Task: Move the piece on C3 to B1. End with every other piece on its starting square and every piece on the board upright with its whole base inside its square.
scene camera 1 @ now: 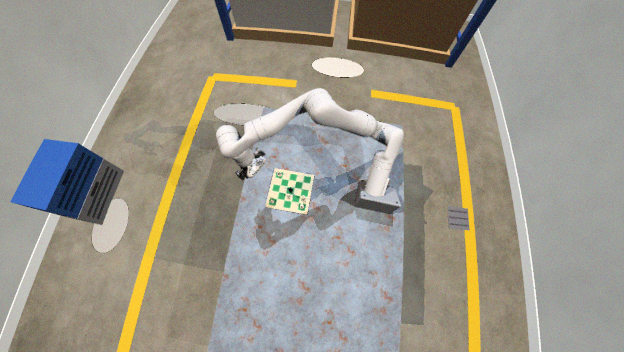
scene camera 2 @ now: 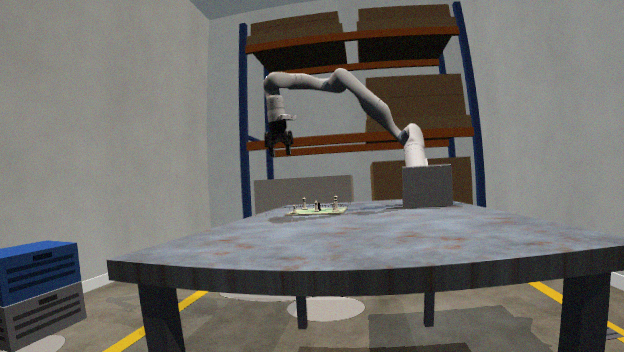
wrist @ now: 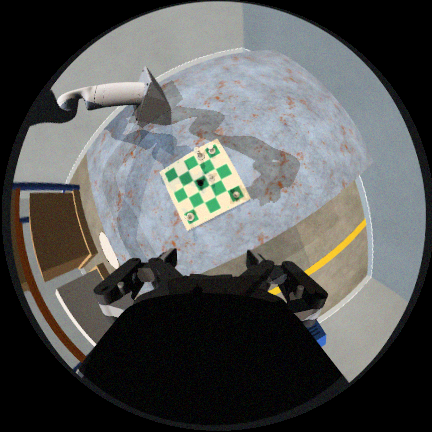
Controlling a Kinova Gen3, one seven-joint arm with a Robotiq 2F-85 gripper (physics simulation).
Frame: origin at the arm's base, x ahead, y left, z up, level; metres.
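Seen in the pictures: gripper, fingertip midpoint: (scene camera 2: pixel 281 156) (wrist: pixel 211 256); arm's base, origin of the base link: (scene camera 1: pixel 373 191) (scene camera 2: pixel 418 180) (wrist: pixel 140 93).
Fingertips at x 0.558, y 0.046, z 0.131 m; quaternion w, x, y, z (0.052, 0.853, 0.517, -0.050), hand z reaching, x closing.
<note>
Offsets run from my fingertips to a thing's middle. Level surfaces: height alone.
The black piece @[0.148 m back, 0.006 m right, 0.215 m down] (scene camera 1: pixel 290 190) (scene camera 2: pixel 319 206) (wrist: pixel 201 183) stands on the centre square, C3, of the green and cream board @[0.145 m back, 0.003 m right, 0.234 m down] (scene camera 1: pixel 295 205) (scene camera 2: pixel 327 211) (wrist: pixel 176 185). A pale piece @[0.145 m back, 0.032 m left, 0.209 m down] (scene camera 1: pixel 288 198) (scene camera 2: pixel 316 205) (wrist: pixel 212 177) stands on the square beside it. Pale pieces @[0.223 m back, 0.071 m left, 0.214 m down] (wrist: pixel 212 150) @[0.067 m back, 0.075 m left, 0.215 m down] (wrist: pixel 236 194) @[0.068 m back, 0.081 m right, 0.204 m down] (wrist: pixel 190 217) stand at three corners, and another pale piece @[0.224 m back, 0.032 m left, 0.199 m down] (scene camera 1: pixel 303 199) (wrist: pixel 200 155) is next to one corner piece. Square labels are too small to read, so I cannot tell which square is B1. My gripper (scene camera 1: pixel 250 164) (scene camera 2: pixel 280 153) (wrist: pixel 211 256) is open and empty, high above and off the board's side.
The board lies on the blue-grey table @[0.238 m down] (scene camera 1: pixel 310 280) (scene camera 2: pixel 350 250) (wrist: pixel 320 115), near the arm's grey base block (scene camera 1: pixel 378 200) (scene camera 2: pixel 427 186) (wrist: pixel 154 105). A shelf rack (scene camera 2: pixel 243 120) stands behind the table. Blue and grey crates (scene camera 1: pixel 50 175) (scene camera 2: pixel 40 270) stand on the floor at the left.
</note>
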